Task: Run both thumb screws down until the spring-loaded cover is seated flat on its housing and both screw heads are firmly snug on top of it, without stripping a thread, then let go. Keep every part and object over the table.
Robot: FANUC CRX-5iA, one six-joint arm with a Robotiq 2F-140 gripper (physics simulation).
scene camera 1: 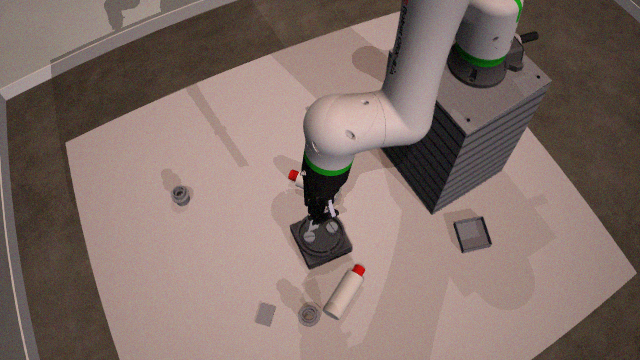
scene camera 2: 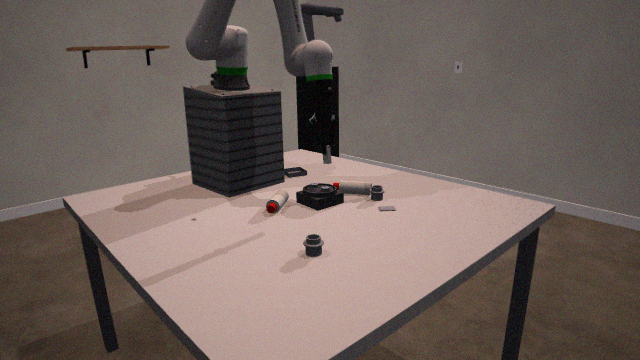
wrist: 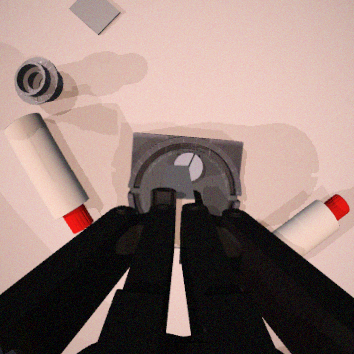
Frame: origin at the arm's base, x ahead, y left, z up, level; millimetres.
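Seen in the pictures: gripper, fingertip midpoint: (scene camera 1: 311, 227) (scene camera 2: 327, 163) (wrist: 176, 182); arm's base at its link origin: (scene camera 1: 476, 64) (scene camera 2: 232, 88).
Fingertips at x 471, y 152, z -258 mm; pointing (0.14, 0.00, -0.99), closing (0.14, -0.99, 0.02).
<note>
Pixels of each thing's top centre, then the offset from my fingertips to it. "spot": a spot on its surface instead.
- dark square housing at its top centre: (wrist: 184, 194) (scene camera 1: 320, 233) (scene camera 2: 319, 188) 28 mm back, 17 mm right, 96 mm down
- table with the round dark cover, top centre: (wrist: 184, 194) (scene camera 1: 320, 233) (scene camera 2: 319, 188) 28 mm back, 17 mm right, 98 mm down
- screw head at a spot on its surface: (wrist: 189, 166) spot: 4 mm ahead, 16 mm right, 86 mm down
- flat plate at its top centre: (wrist: 93, 9) (scene camera 1: 265, 314) (scene camera 2: 387, 208) 174 mm ahead, 133 mm left, 149 mm down
- tray at its top centre: (scene camera 1: 473, 233) (scene camera 2: 294, 170) 435 mm back, 116 mm left, 132 mm down
The dark square housing (scene camera 1: 311, 261) (scene camera 2: 320, 201) (wrist: 146, 141) lies on the table with the round dark cover (scene camera 1: 324, 245) (wrist: 156, 175) in its ring. Two pale slotted screw heads show on the cover in scene camera 1, one screw (scene camera 1: 309, 236) at the left and one screw (scene camera 1: 332, 227) at the right. One screw head (wrist: 189, 166) shows in the wrist view; the other is hidden by the fingers. The views are too coarse to tell whether the cover is flat or the heads touch it. My gripper (scene camera 1: 322, 217) (scene camera 2: 327, 159) (wrist: 176, 182) is shut and empty, pointing down above the housing, apart from it.
White bottles with red caps, one bottle (scene camera 1: 344, 294) (scene camera 2: 356, 188) (wrist: 48, 167) and another bottle (scene camera 1: 293, 175) (scene camera 2: 278, 200) (wrist: 309, 226), lie either side. Grey flanged parts (scene camera 1: 180, 195) (scene camera 2: 313, 246) (wrist: 39, 80), a flat plate (scene camera 1: 265, 314) (scene camera 2: 387, 208) (wrist: 96, 14), a tray (scene camera 1: 477, 248) and the pedestal (scene camera 1: 492, 145) (scene camera 2: 255, 145) stand around.
</note>
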